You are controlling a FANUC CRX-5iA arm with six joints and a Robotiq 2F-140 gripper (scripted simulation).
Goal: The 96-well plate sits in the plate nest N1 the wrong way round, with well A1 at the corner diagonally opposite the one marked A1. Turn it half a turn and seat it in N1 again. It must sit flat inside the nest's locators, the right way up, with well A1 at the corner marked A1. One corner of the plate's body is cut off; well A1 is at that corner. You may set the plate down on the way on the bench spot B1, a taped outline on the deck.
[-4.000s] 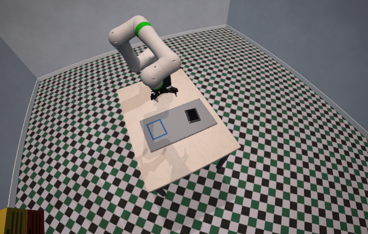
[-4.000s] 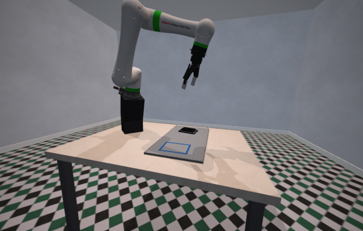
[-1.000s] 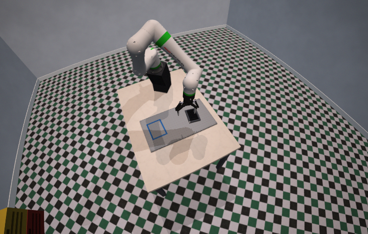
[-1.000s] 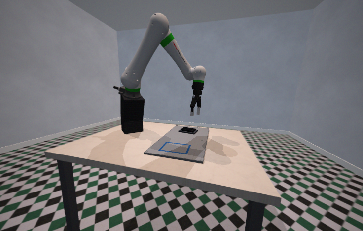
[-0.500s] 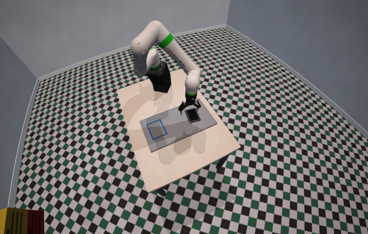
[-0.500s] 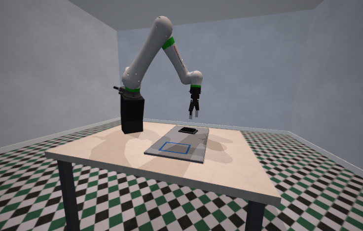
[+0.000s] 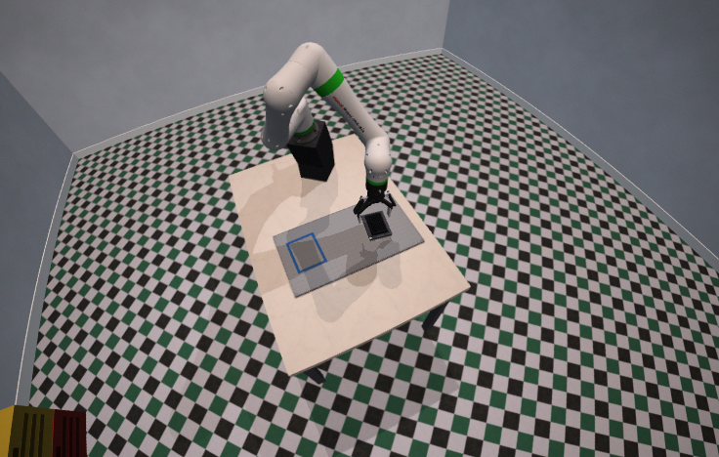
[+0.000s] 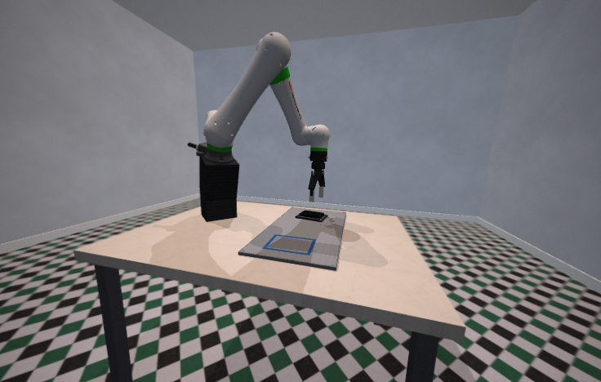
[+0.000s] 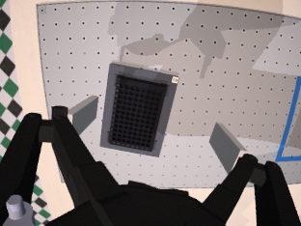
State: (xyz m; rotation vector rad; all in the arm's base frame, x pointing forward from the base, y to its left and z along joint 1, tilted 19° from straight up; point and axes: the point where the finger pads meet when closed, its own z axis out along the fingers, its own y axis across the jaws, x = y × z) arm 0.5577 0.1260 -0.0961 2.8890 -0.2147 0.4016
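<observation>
Right now the black 96-well plate is 110 mm below my hand, 30 mm to the left of it and 30 mm behind it. Also, from my hand: dark plate nest N1: 120 mm below, 30 mm to the left, 30 mm behind; white A1 mark: 120 mm below, 30 mm to the right, 30 mm ahead.
</observation>
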